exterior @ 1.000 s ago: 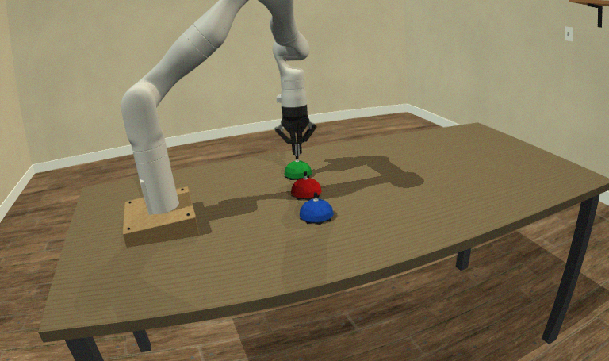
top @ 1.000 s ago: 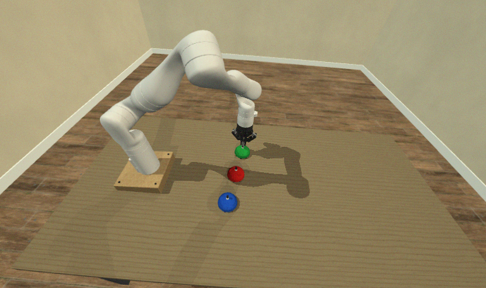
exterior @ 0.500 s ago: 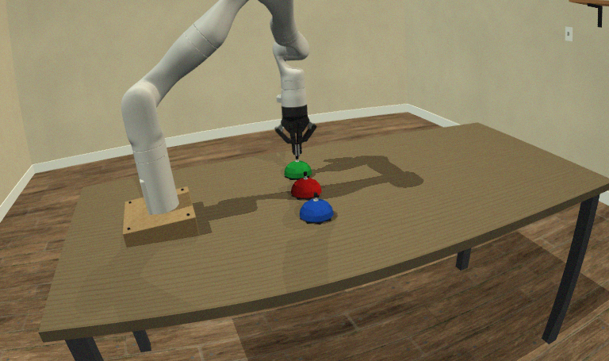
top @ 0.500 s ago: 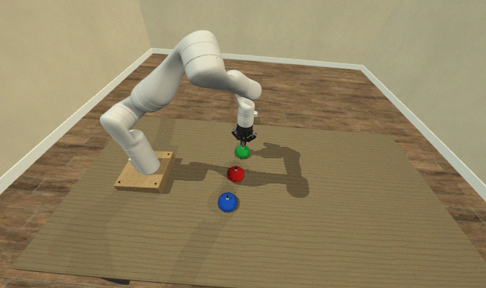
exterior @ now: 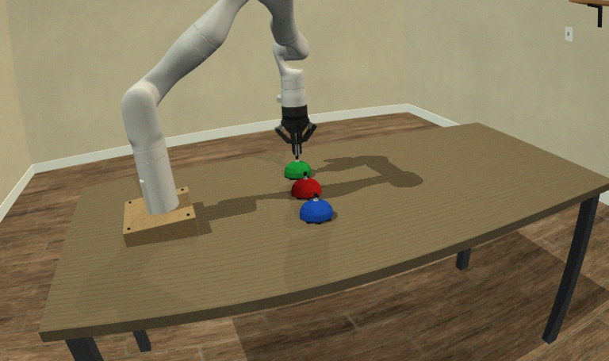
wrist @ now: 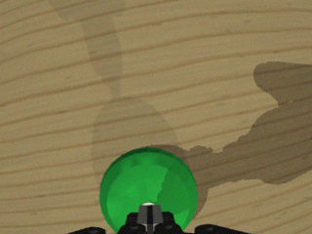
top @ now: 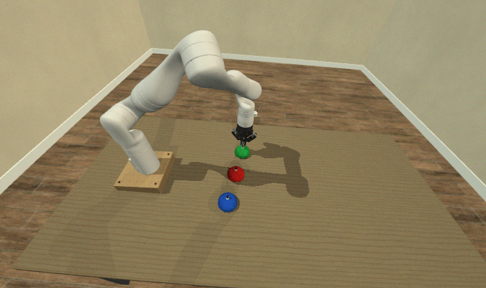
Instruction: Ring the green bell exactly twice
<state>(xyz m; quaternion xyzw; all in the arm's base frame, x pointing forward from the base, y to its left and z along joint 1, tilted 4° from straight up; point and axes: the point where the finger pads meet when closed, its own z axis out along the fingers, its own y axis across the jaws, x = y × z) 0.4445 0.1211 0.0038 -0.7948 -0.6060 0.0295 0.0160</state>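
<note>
Right now the green bell is 4 cm below my hand. Also, from my hand: red bell: 4 cm behind, 14 cm to the right, 4 cm below; then blue bell: 8 cm behind, 28 cm to the right, 4 cm below.
</note>
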